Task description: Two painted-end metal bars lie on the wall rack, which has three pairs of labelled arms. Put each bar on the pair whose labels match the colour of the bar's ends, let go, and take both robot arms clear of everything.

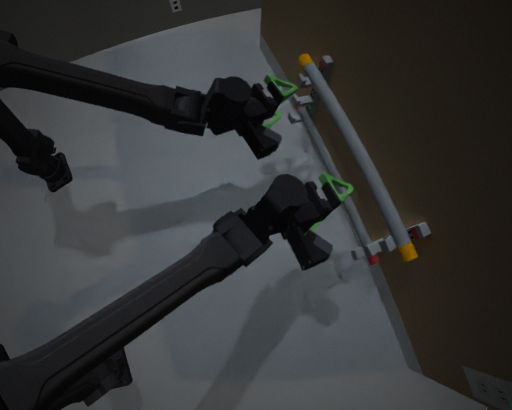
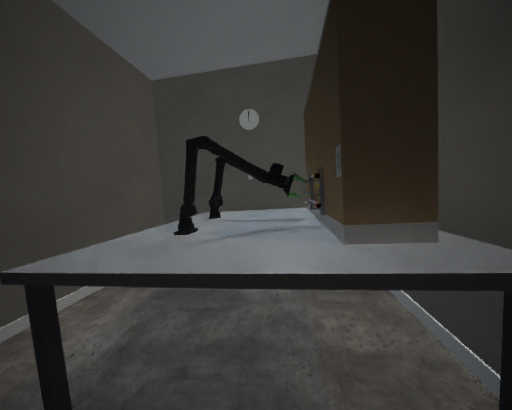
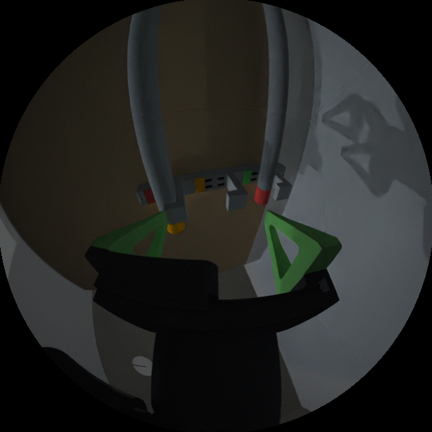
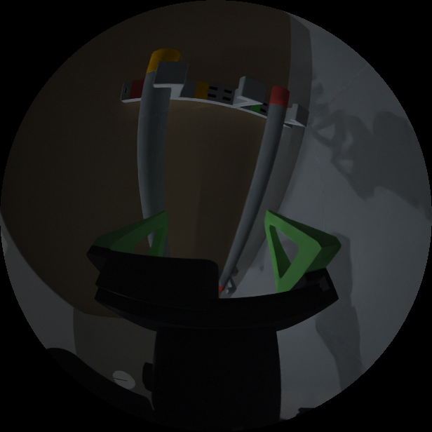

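Note:
Visible: my left gripper [image 1: 288,101], also [image 3: 215,215]; my right gripper [image 1: 339,200], also [image 4: 216,215]. An orange-ended bar [image 1: 405,247] and a red-ended bar [image 1: 314,134] are visible as well.

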